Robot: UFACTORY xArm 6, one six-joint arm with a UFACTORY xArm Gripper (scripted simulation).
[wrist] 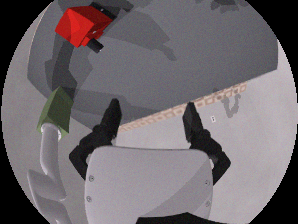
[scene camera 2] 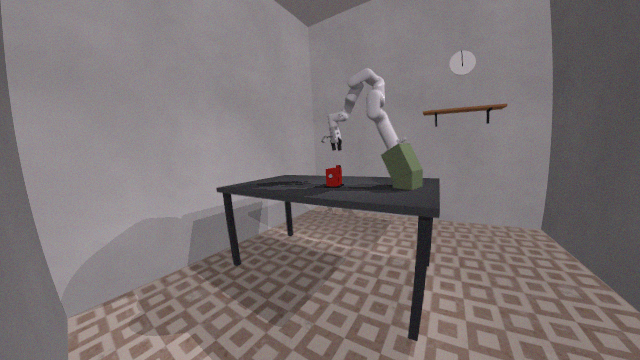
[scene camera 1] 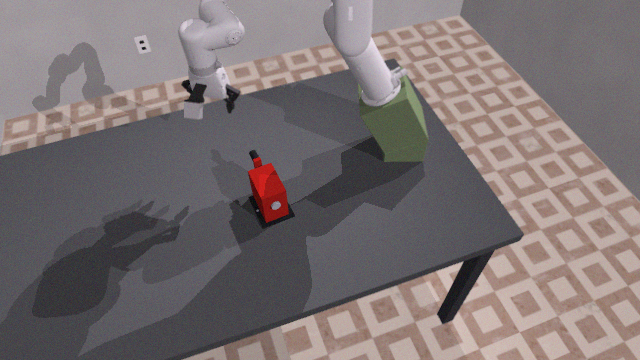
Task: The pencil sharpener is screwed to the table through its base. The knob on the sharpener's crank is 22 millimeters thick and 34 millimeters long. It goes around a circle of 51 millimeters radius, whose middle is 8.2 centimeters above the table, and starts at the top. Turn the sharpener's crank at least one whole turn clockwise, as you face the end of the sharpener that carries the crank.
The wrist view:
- my gripper: 152, 108
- red pencil sharpener: 74, 28
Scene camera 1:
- my gripper: 216, 107
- red pencil sharpener: 269, 200
